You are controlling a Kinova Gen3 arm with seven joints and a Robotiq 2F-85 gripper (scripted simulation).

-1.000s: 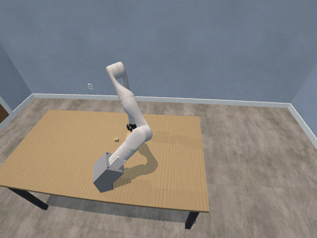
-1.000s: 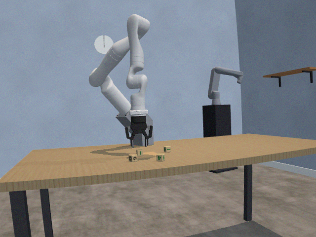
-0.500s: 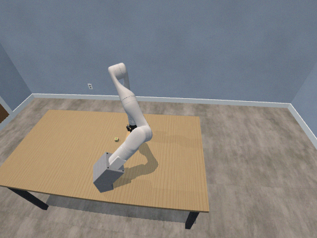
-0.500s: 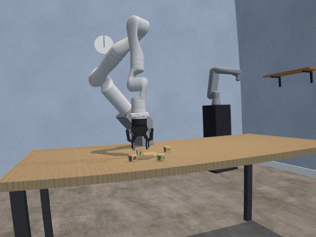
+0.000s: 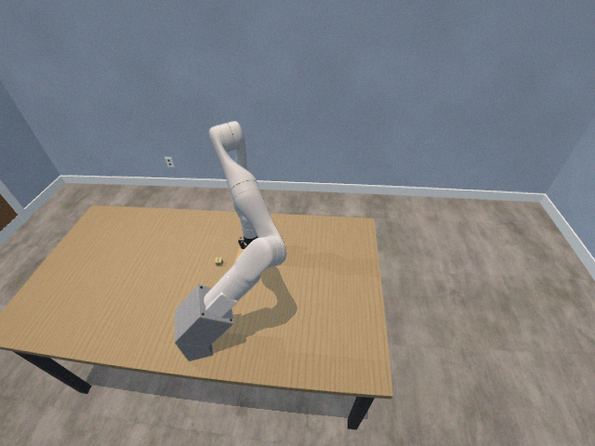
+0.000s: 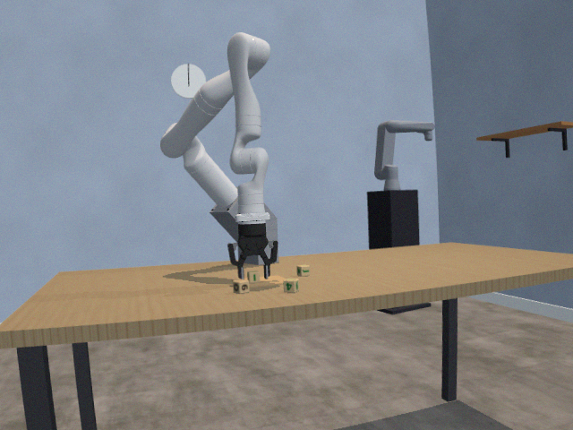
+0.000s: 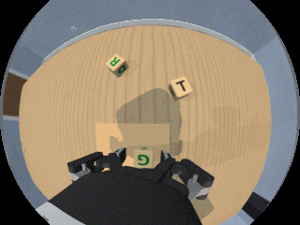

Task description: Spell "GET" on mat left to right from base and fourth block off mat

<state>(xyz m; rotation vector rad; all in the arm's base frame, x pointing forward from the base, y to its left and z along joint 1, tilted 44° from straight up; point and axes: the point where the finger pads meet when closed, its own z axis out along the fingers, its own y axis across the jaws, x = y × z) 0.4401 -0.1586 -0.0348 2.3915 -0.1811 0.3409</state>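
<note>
Now: the G block 1 cm below my hand. Round my hand: T block 10 cm ahead, 8 cm to the right, 1 cm below; mat 3 cm to the left, 2 cm below, 1 cm behind.
</note>
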